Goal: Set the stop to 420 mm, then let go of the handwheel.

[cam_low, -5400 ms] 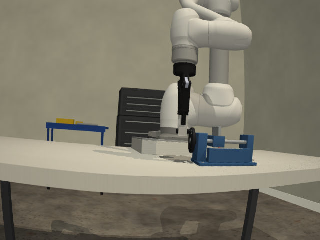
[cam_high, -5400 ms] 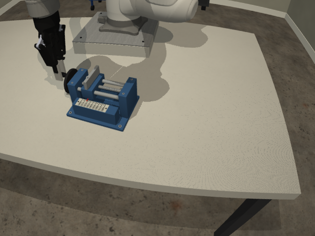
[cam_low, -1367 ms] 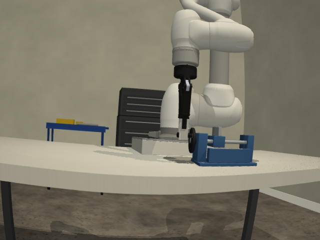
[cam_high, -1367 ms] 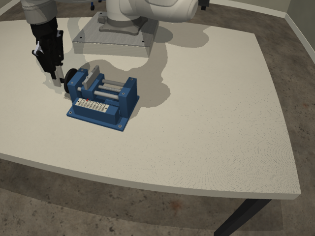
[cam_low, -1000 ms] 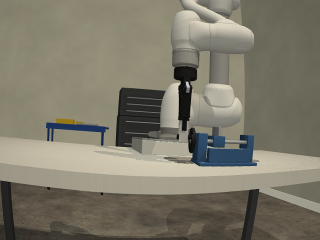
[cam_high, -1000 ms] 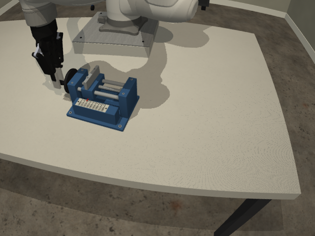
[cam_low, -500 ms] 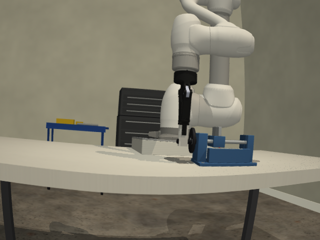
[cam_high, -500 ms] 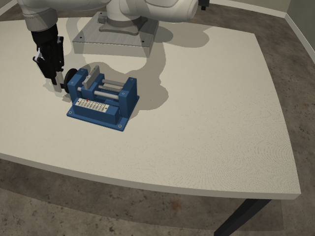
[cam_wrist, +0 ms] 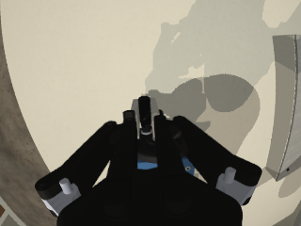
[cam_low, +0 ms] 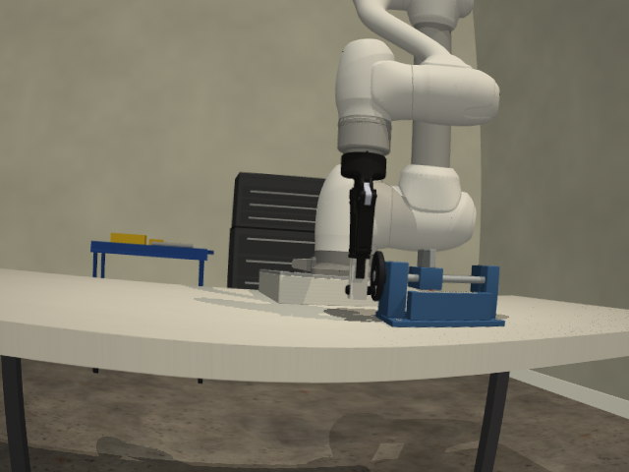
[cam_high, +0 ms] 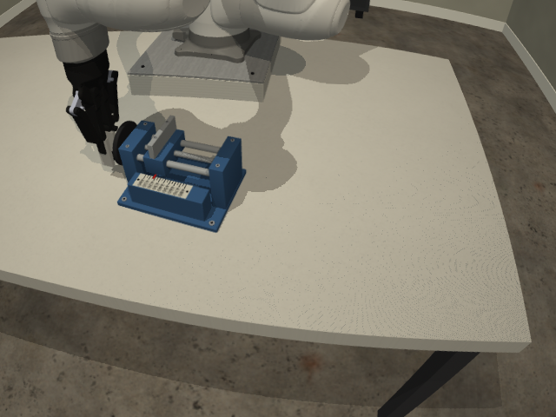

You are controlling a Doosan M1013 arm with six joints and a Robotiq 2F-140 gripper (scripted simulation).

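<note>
The stop block is 120 mm to the left of my hand and 20 mm above it. The rest, counted from my hand: black handwheel 20 mm to the left, 10 mm below.
</note>
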